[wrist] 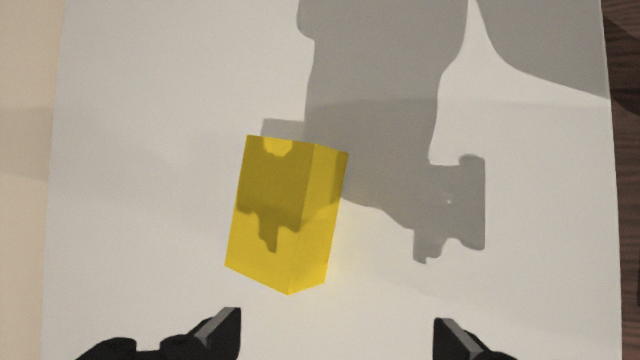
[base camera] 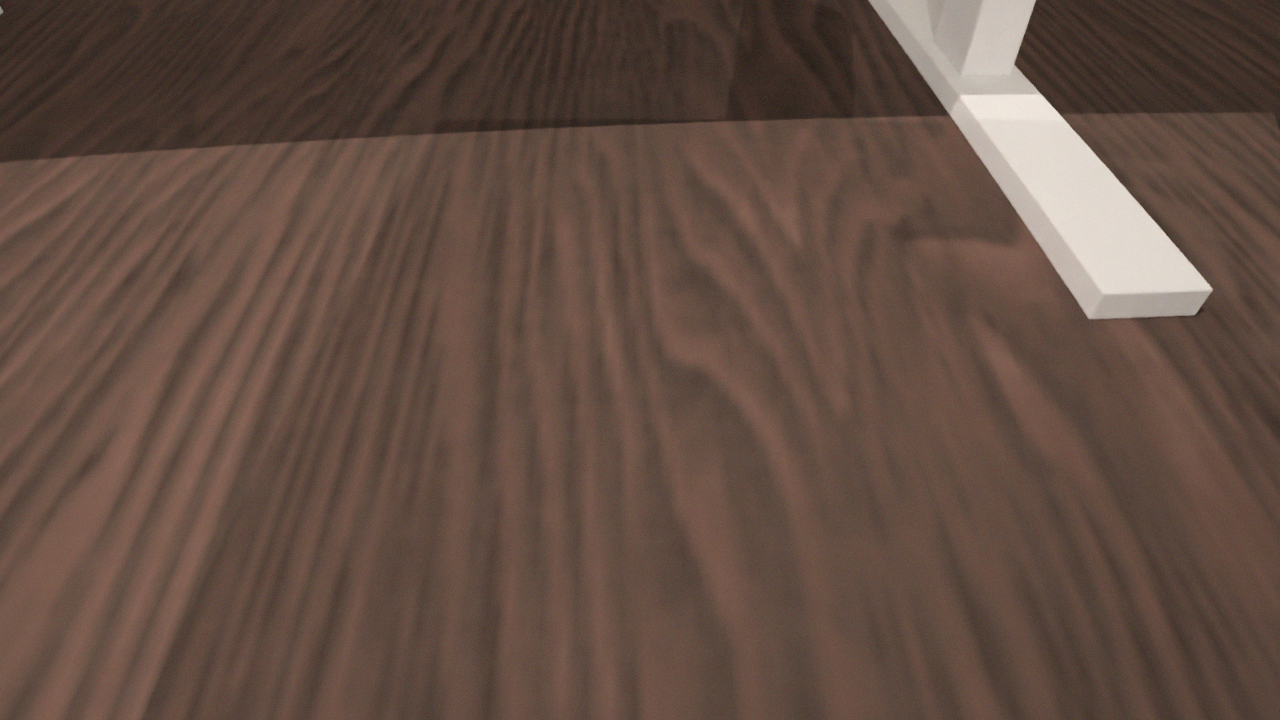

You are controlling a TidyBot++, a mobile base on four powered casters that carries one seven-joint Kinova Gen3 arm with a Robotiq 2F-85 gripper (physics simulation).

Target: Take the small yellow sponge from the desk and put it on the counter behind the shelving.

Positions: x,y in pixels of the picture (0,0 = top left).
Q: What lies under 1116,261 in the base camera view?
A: A white desk.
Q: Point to a small yellow sponge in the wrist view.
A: At 288,194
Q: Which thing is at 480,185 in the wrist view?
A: A white desk.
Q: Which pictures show my gripper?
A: The wrist view only.
